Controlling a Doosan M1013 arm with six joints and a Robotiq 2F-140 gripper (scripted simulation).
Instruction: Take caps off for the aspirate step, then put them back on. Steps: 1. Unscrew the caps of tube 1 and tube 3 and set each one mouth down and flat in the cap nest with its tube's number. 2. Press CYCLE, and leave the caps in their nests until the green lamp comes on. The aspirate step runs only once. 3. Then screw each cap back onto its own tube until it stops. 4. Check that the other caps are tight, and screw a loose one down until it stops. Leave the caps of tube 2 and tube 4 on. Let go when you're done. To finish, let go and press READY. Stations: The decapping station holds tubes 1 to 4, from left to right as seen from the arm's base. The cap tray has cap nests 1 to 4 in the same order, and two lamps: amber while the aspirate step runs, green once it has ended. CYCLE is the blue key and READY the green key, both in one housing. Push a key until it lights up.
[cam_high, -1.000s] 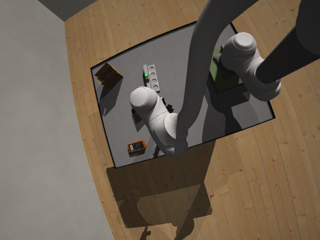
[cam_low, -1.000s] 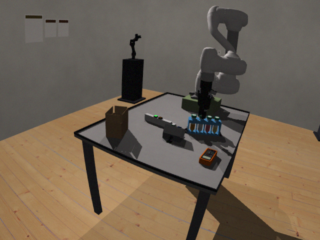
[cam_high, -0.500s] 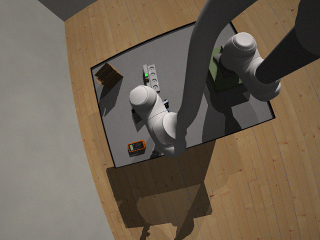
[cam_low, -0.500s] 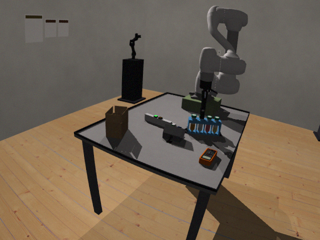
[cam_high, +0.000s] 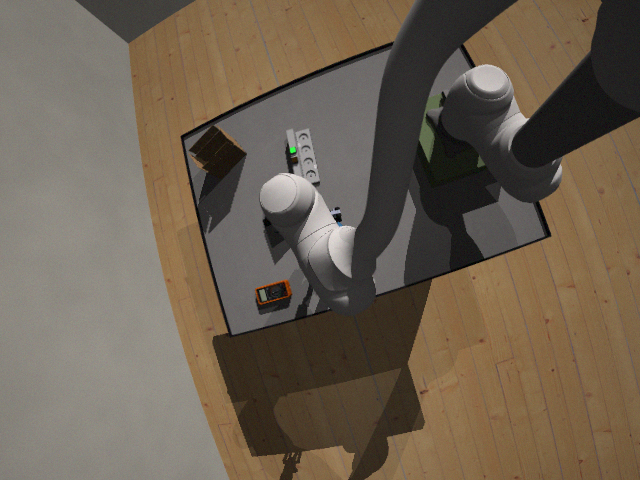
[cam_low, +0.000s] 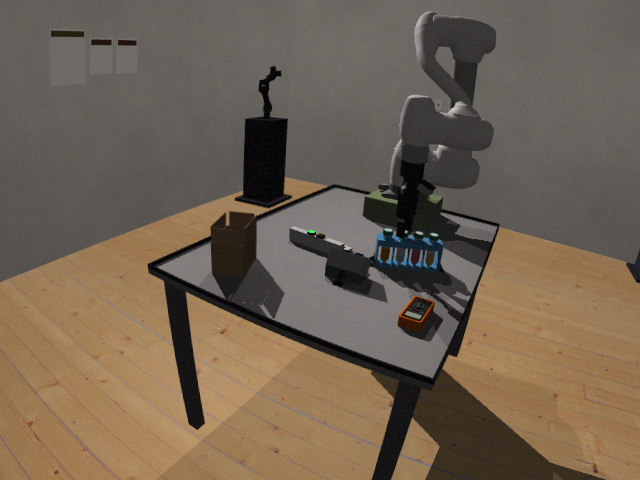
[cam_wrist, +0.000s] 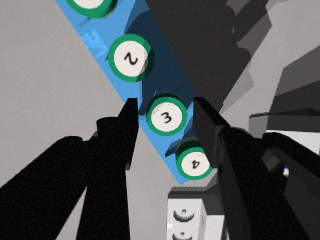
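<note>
Now: hand 20 mm past the cap 2, 50 mm to the right of it and 30 mm above it. From my hand the other things lie so: green key: 140 mm ahead, 140 mm to the right, 70 mm below; cap 1: 40 mm behind, 100 mm to the left, 30 mm below; blue key: 140 mm ahead, 100 mm to the right, 70 mm below.
</note>
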